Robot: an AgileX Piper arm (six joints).
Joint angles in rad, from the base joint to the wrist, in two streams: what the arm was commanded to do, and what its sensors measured. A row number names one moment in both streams.
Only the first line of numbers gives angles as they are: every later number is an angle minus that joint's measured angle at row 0.
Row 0, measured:
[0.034, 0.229, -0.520, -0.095, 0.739, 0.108]
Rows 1 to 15, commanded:
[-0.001, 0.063, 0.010, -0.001, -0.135, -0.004]
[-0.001, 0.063, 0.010, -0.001, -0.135, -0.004]
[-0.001, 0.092, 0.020, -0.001, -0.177, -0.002]
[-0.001, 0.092, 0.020, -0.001, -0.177, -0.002]
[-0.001, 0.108, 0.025, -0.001, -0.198, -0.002]
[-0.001, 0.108, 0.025, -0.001, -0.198, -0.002]
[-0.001, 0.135, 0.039, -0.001, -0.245, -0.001]
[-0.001, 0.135, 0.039, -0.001, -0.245, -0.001]
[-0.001, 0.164, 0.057, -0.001, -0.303, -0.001]
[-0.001, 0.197, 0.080, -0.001, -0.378, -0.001]
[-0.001, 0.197, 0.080, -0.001, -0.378, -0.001]
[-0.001, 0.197, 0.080, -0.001, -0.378, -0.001]
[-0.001, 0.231, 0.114, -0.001, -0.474, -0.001]
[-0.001, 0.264, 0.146, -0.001, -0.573, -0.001]
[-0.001, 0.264, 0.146, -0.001, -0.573, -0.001]
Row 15, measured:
[0.000, 0.228, 0.109, 0.000, -0.435, 0.000]
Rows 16 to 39, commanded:
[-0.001, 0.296, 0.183, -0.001, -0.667, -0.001]
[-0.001, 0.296, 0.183, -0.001, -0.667, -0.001]
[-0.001, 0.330, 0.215, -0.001, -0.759, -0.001]
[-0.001, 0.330, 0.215, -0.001, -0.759, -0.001]
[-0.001, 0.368, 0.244, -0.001, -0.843, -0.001]
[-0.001, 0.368, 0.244, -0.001, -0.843, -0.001]
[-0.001, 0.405, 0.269, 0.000, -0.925, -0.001]
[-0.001, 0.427, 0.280, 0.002, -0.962, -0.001]
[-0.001, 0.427, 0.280, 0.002, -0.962, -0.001]
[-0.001, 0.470, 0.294, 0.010, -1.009, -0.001]
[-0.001, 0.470, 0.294, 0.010, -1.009, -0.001]
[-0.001, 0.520, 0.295, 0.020, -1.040, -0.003]
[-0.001, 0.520, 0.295, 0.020, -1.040, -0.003]
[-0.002, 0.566, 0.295, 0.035, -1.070, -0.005]
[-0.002, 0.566, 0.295, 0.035, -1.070, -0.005]
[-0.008, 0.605, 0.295, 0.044, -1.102, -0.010]
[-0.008, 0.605, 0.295, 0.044, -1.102, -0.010]
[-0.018, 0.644, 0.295, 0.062, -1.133, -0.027]
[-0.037, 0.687, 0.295, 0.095, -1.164, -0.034]
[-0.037, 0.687, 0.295, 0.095, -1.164, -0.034]
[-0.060, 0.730, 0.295, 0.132, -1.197, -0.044]
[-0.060, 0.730, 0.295, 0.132, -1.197, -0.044]
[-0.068, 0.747, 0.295, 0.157, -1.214, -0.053]
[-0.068, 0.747, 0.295, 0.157, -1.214, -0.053]
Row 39, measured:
[-0.043, 0.706, 0.291, 0.095, -1.150, -0.028]
